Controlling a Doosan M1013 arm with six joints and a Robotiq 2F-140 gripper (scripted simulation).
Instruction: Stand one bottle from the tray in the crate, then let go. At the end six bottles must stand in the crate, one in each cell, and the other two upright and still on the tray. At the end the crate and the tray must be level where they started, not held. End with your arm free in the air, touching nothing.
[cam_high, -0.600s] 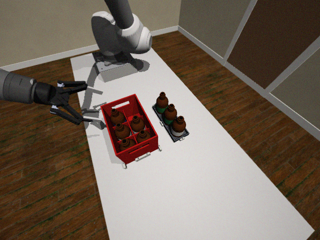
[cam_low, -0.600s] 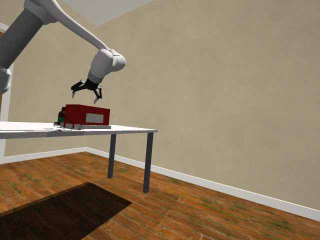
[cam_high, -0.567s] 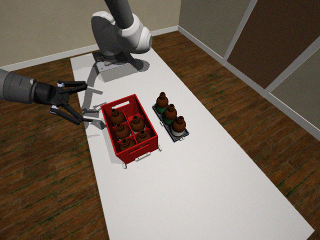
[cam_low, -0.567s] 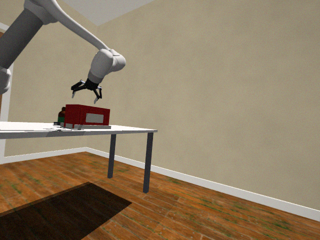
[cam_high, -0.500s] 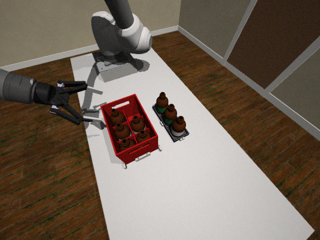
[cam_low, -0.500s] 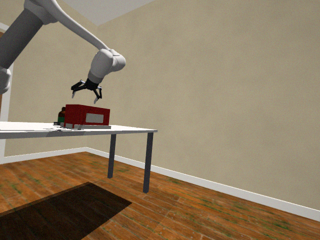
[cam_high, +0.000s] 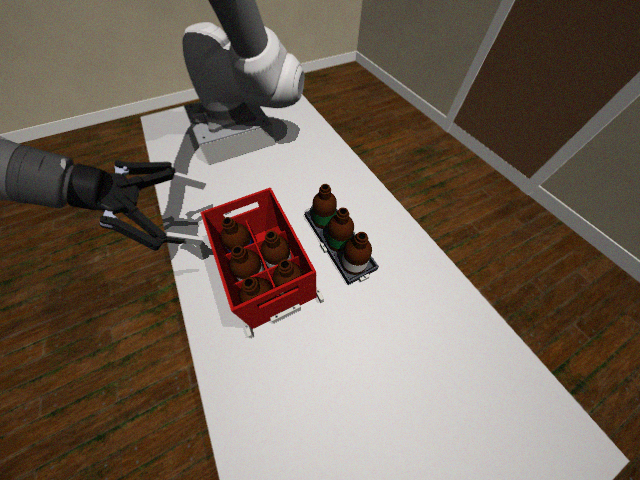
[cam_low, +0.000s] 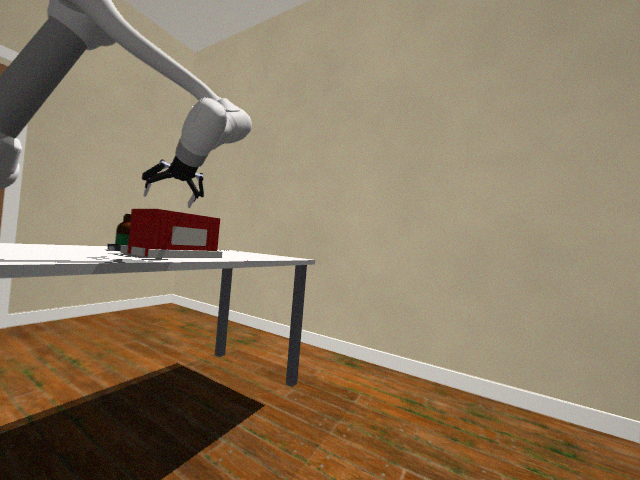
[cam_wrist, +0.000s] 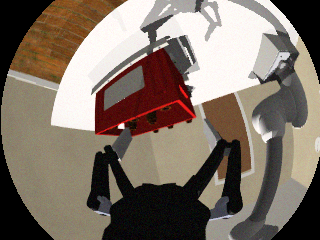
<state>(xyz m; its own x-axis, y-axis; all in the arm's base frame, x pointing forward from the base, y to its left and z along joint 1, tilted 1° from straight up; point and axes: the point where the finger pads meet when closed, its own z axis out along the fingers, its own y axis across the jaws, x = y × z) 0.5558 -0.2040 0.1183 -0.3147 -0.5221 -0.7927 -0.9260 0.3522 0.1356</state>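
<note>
Now: the bottle 310 mm to the left of my hand, 140 mm below it and 120 mm ahead of it. Round my hand: red crate 140 mm below, 100 mm ahead, 80 mm to the left; then dark tray 310 mm to the left, 210 mm below, 120 mm ahead.
</note>
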